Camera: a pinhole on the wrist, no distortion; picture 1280 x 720 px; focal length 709.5 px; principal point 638.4 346.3 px. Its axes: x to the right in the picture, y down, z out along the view. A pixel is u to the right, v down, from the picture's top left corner.
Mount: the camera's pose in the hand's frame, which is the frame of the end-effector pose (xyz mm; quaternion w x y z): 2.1 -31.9 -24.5 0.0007 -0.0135 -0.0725 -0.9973
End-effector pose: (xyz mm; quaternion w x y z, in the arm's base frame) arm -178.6 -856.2 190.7 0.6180 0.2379 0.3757 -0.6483
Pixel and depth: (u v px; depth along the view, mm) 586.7 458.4 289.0
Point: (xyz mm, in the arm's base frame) -175.3 -1086.1 335.1
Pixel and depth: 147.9 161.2 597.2
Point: 55.8 -1530.5 139.8
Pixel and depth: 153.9 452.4 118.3
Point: -206.4 -983.9 186.6
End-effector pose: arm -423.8 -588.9 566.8 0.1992 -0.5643 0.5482 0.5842
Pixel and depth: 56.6 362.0 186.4
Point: -530.4 -512.4 385.4
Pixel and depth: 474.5 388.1 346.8
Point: -588.9 -347.3 409.6
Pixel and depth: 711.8 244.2 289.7
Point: -575.0 -375.2 544.7
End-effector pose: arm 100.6 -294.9 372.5 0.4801 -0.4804 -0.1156 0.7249
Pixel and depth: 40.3 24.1 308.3
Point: -213.1 -80.3 249.2
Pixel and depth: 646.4 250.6 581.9
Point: -412.1 -194.1 560.7
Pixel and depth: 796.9 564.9 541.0
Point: -256.4 -159.8 783.0
